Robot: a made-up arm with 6 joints.
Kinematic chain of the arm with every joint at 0, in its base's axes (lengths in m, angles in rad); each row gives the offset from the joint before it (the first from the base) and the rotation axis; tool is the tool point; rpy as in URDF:
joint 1: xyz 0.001 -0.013 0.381 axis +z
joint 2: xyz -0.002 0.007 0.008 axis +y
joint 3: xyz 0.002 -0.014 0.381 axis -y
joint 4: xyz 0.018 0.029 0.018 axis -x
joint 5: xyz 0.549 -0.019 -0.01 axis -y
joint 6: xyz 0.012 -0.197 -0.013 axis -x
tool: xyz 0.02 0 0.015 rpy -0.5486 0.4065 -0.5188
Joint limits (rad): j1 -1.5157..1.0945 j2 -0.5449..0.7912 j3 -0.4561..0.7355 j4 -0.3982..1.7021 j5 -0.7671..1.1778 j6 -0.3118..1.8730
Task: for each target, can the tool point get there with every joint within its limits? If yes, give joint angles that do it. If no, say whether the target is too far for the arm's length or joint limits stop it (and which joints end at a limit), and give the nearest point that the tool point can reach.
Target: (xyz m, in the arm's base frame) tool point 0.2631 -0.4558 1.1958
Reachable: yes | joints -0.7976 0.1343 0.6017 0.9723 -0.6130 0.0178
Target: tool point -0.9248 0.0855 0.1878
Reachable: no: joint limits stop it (at a limit: joint 1, joint 2, joint 3, joint 4, joint 5, joint 6) | nearest point -0.1478 -0.3886 0.0645 | short by 0.919 m
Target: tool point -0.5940 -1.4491 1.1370
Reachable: no: too far | nearest point -0.1245 -0.8551 0.8346 | short by 0.815 m
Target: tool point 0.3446 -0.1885 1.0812
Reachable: yes | joints 0.0114 -0.4052 0.1253 0.2527 -0.1886 1.2244
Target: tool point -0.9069 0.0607 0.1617
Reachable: no: joint limits stop it (at a limit: joint 1, joint 2, joint 3, joint 5, joint 6) | nearest point -0.1481 -0.3893 0.0647 | short by 0.887 m
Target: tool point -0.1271 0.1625 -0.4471
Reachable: no: joint limits stop it (at a limit: joint 1, joint 2, joint 3, joint 4, joint 6) | nearest point 0.3014 0.2446 0.0662 | short by 0.674 m
